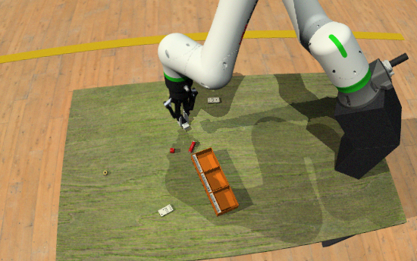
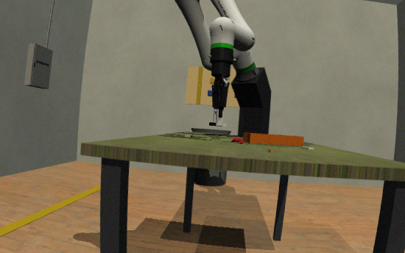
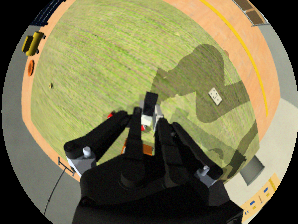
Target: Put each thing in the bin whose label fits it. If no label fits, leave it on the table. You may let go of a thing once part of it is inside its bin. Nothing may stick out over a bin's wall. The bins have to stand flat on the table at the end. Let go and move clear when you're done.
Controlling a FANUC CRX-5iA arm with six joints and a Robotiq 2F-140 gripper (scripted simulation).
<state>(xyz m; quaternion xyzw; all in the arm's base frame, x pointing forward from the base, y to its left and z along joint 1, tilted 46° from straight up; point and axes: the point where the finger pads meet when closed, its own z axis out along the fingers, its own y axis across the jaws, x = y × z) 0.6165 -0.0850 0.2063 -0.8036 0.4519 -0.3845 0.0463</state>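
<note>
Now: the red cylinder 3 cm behind my hand, 8 cm to the left of it and 9 cm below it. Round my hand: orange bin: 9 cm behind, 25 cm to the left, 7 cm below; then black-and-white block: 1 cm to the left, 3 cm below; then small red cube: 6 cm ahead, 9 cm to the left, 9 cm below.
</note>
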